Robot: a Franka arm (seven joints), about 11 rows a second.
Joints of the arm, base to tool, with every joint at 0 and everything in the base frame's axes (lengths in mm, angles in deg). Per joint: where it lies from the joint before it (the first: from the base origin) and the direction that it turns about. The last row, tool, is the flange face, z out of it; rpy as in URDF.
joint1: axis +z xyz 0 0 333
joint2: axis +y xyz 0 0 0
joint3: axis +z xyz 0 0 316
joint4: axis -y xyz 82.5 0 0
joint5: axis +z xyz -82.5 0 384
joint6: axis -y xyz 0 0 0
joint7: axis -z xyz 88 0 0
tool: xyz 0 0 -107 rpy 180 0 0
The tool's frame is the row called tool.
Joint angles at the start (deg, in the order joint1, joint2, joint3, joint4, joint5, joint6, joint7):
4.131, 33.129, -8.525, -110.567, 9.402, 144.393, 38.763
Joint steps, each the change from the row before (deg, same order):
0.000, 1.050, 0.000, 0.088, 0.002, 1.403, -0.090
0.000, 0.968, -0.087, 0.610, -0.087, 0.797, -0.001
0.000, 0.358, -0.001, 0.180, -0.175, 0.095, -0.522
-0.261, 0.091, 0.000, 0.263, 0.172, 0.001, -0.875
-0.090, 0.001, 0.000, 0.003, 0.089, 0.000, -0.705
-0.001, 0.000, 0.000, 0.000, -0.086, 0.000, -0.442
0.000, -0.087, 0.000, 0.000, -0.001, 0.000, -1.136
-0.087, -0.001, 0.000, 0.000, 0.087, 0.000, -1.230
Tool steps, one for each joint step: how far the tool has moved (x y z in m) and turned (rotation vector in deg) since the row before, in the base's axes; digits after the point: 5 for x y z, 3 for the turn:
0.00038, -0.00068, -0.00854, -0.339, -0.420, 0.075
0.00272, -0.00122, -0.00509, -0.346, -0.420, 0.043
0.00036, -0.00003, -0.00254, -0.173, 0.102, 0.678
0.00122, -0.00286, 0.00075, 0.044, -0.188, 0.496
-0.00007, -0.00101, 0.00001, 0.022, -0.011, 0.542
0.00000, 0.00001, 0.00000, -0.067, 0.009, 0.511
0.00024, 0.00002, 0.00095, -0.042, -0.086, 1.136
-0.00008, -0.00098, 0.00001, -0.002, -0.010, 1.071

